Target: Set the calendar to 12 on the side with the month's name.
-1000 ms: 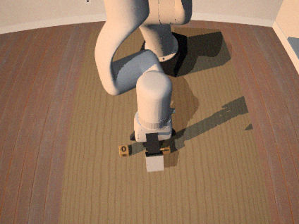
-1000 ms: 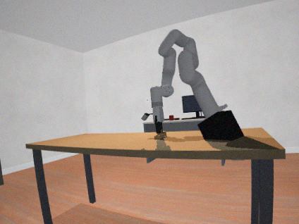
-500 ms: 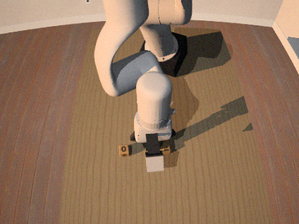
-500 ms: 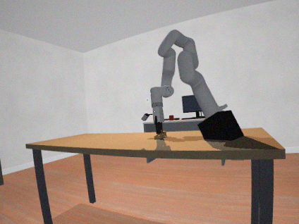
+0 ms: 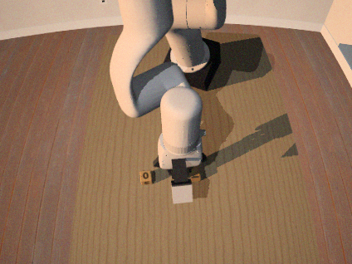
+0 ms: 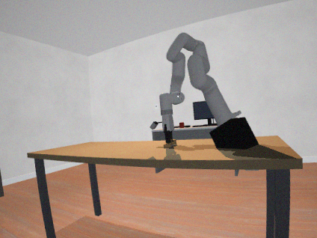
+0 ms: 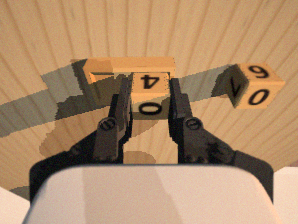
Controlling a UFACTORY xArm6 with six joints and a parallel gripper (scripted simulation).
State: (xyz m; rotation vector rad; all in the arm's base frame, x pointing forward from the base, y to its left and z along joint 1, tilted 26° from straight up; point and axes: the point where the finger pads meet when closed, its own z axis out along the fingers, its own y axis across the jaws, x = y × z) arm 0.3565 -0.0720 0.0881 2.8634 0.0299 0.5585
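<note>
Right now the number cube is 1 cm below my hand. From my hand the other things lie so: tray: 3 cm below, 2 cm to the left.
</note>
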